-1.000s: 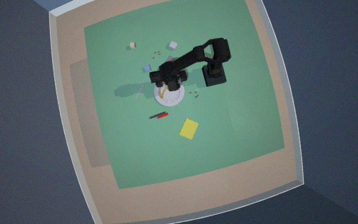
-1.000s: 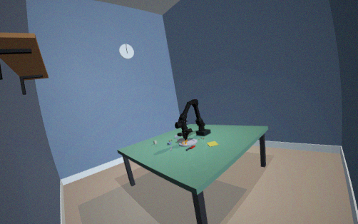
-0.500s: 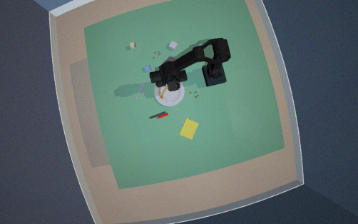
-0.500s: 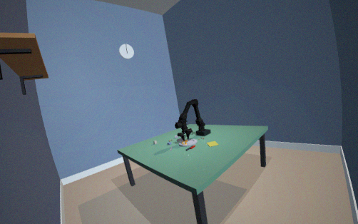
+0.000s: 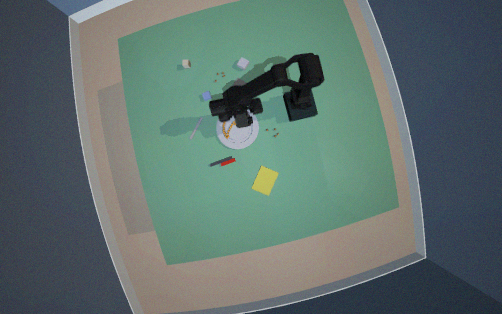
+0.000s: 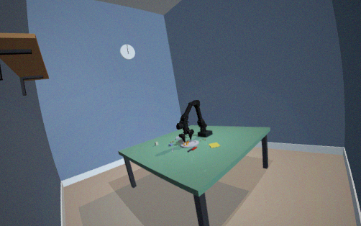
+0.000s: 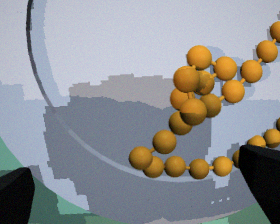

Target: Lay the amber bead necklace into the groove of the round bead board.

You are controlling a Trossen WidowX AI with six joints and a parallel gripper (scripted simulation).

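The round grey bead board lies 60 mm to the left of my gripper tip, 20 mm ahead of it and 10 mm below it. The rest, counted from my gripper tip: grey rod: 220 mm ahead, 50 mm to the left, 20 mm below; then blue block: 160 mm ahead, 100 mm to the right, 10 mm below; then grey plate: 130 mm to the right, 20 mm below, 10 mm ahead.
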